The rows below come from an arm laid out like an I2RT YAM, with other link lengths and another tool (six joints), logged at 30 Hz.
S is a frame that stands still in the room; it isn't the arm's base.
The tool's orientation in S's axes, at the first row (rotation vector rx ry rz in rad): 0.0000, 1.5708, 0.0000
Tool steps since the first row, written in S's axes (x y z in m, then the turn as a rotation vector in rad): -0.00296, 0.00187, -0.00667, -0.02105, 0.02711, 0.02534; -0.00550, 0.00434, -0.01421, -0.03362, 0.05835, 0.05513; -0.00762, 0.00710, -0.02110, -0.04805, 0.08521, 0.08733; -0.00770, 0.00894, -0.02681, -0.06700, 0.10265, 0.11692; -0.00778, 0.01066, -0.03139, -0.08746, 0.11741, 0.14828; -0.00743, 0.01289, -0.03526, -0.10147, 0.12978, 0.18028; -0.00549, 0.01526, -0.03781, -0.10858, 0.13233, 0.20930
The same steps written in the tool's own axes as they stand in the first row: 0.00667, 0.00187, -0.00296, -0.02534, 0.02711, -0.02105; 0.01421, 0.00434, -0.00550, -0.05513, 0.05835, -0.03362; 0.02110, 0.00710, -0.00762, -0.08733, 0.08521, -0.04805; 0.02681, 0.00894, -0.00770, -0.11692, 0.10265, -0.06700; 0.03139, 0.01066, -0.00778, -0.14828, 0.11741, -0.08746; 0.03526, 0.01289, -0.00743, -0.18028, 0.12978, -0.10147; 0.03781, 0.01526, -0.00549, -0.20930, 0.13233, -0.10858
